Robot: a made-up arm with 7 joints. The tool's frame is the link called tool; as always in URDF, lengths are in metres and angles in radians. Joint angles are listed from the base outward.
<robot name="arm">
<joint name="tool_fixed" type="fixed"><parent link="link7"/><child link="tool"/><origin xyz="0 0 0" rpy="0 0.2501 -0.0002"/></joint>
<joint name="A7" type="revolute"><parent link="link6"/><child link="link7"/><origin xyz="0.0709 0 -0.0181"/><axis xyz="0.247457 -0.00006 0.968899"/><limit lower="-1.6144" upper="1.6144"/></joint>
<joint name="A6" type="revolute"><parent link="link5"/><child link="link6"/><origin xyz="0.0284 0 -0.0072"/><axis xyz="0.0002 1 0.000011"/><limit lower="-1.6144" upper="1.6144"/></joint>
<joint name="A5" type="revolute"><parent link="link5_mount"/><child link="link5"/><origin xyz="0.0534 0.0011 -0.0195"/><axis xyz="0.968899 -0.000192 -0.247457"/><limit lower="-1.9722" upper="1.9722"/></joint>
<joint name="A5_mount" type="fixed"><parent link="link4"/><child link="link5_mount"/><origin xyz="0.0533 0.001 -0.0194"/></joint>
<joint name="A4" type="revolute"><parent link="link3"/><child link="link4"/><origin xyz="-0.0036 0 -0.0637"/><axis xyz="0.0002 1 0.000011"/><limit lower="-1.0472" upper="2.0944"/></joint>
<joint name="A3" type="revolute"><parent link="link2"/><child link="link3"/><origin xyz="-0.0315 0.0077 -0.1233"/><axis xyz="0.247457 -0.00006 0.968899"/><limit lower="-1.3" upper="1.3"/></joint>
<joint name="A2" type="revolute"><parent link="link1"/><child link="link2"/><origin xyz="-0.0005 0.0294 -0.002"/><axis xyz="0.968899 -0.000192 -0.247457"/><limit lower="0" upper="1.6"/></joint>
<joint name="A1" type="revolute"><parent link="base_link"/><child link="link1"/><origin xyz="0 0 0"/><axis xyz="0.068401 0.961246 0.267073"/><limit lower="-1.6" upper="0.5"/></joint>
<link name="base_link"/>
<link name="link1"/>
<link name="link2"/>
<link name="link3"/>
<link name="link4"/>
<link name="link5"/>
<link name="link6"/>
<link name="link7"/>
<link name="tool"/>
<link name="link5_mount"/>
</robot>
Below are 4 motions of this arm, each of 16 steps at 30 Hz.
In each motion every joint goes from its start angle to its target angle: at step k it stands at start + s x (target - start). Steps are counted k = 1, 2, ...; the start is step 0. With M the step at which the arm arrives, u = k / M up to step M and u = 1 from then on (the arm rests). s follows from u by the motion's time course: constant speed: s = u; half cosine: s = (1 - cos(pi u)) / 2; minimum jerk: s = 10 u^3 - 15 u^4 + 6 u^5.
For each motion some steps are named. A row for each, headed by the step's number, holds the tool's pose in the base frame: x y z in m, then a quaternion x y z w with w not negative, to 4 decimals.
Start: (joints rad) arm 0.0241 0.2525 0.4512 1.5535 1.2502 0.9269 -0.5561
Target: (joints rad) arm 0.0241 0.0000 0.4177 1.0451 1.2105 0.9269 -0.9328
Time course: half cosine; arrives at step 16
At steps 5, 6, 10, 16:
5: -0.1165 0.1643 -0.3423 0.1061 0.9781 -0.0990 0.1490
6: -0.1099 0.1599 -0.3466 0.0945 0.9761 -0.1024 0.1666
10: -0.0793 0.1390 -0.3615 0.0397 0.9610 -0.1235 0.2442
16: -0.0537 0.1211 -0.3682 -0.0083 0.9407 -0.1470 0.3056

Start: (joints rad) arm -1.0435 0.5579 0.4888 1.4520 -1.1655 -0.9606 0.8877
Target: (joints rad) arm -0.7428 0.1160 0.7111 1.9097 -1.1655 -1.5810 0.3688
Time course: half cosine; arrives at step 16
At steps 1, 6, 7, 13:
1: 0.2705 0.2423 -0.1729 -0.4111 -0.1161 0.7995 0.4222
6: 0.2329 0.2069 -0.2337 -0.3323 -0.0987 0.8310 0.4352
7: 0.2188 0.1942 -0.2499 -0.3043 -0.0905 0.8387 0.4424
13: 0.1298 0.1155 -0.3087 -0.1368 -0.0167 0.8502 0.5082

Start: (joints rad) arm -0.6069 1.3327 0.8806 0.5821 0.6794 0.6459 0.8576
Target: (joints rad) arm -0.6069 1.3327 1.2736 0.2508 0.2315 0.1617 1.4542
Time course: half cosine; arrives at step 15
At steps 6, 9, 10, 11, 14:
6: 0.1067 0.3665 0.1112 0.3191 -0.1752 0.9034 0.2265
9: 0.0904 0.3517 0.1348 0.2021 -0.3161 0.9117 0.1675
10: 0.0838 0.3463 0.1416 0.1614 -0.3564 0.9088 0.1448
11: 0.0773 0.3413 0.1472 0.1239 -0.3904 0.9039 0.1233
14: 0.0640 0.3313 0.1564 0.0522 -0.4481 0.8888 0.0811

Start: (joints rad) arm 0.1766 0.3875 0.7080 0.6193 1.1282 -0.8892 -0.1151
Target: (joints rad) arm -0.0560 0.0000 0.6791 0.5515 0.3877 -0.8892 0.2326
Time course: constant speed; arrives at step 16
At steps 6, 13, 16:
6: 0.0720 0.1901 -0.2849 0.4467 0.1245 -0.0142 0.8859
13: 0.1017 0.1557 -0.2841 0.2873 0.0011 0.1980 0.9372
16: 0.1127 0.1415 -0.2829 0.2055 -0.0386 0.2858 0.9352

